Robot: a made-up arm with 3 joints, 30 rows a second.
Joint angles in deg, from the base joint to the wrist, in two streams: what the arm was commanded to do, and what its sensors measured. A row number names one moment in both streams.
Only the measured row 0 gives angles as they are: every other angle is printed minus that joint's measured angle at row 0.
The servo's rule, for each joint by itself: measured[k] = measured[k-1] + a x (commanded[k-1-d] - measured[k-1]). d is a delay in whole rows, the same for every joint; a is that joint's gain. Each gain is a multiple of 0.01, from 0.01 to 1. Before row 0 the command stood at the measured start. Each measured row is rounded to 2 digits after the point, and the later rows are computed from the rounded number. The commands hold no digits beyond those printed.
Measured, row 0: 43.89, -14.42, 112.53
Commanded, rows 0 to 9: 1.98, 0.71, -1.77; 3.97, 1.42, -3.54; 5.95, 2.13, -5.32; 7.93, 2.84, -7.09; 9.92, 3.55, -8.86; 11.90, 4.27, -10.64; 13.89, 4.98, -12.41; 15.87, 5.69, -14.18; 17.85, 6.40, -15.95; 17.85, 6.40, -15.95
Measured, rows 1 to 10: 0.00, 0.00, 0.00; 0.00, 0.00, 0.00; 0.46, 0.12, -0.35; 1.27, 0.34, -0.99; 2.35, 0.64, -1.86; 3.63, 1.01, -2.91; 5.08, 1.44, -4.10; 6.65, 1.92, -5.41; 8.32, 2.44, -6.81; 10.06, 2.99, -8.28
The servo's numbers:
d 2
a 0.23 0.17 0.20

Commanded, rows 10 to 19: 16.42, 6.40, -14.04; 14.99, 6.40, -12.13; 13.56, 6.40, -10.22; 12.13, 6.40, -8.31; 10.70, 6.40, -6.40; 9.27, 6.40, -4.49; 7.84, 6.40, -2.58; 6.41, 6.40, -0.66; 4.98, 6.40, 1.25; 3.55, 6.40, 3.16
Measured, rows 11 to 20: 11.85, 3.57, -9.81; 13.23, 4.05, -11.04; 13.96, 4.45, -11.64; 14.20, 4.78, -11.74; 14.05, 5.06, -11.44; 13.61, 5.29, -10.81; 12.94, 5.48, -9.93; 12.10, 5.64, -8.84; 11.12, 5.77, -7.59; 10.04, 5.88, -6.20
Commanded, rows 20 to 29: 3.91, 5.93, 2.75; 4.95, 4.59, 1.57; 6.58, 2.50, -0.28; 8.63, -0.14, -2.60; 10.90, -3.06, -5.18; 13.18, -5.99, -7.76; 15.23, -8.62, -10.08; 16.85, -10.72, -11.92; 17.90, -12.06, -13.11; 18.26, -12.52, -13.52
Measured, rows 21 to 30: 8.88, 5.97, -4.71; 7.65, 6.04, -3.14; 6.79, 6.02, -1.96; 6.37, 5.78, -1.25; 6.42, 5.22, -1.06; 6.93, 4.31, -1.37; 7.84, 3.06, -2.13; 9.07, 1.52, -3.26; 10.49, -0.20, -4.62; 11.95, -1.99, -6.08
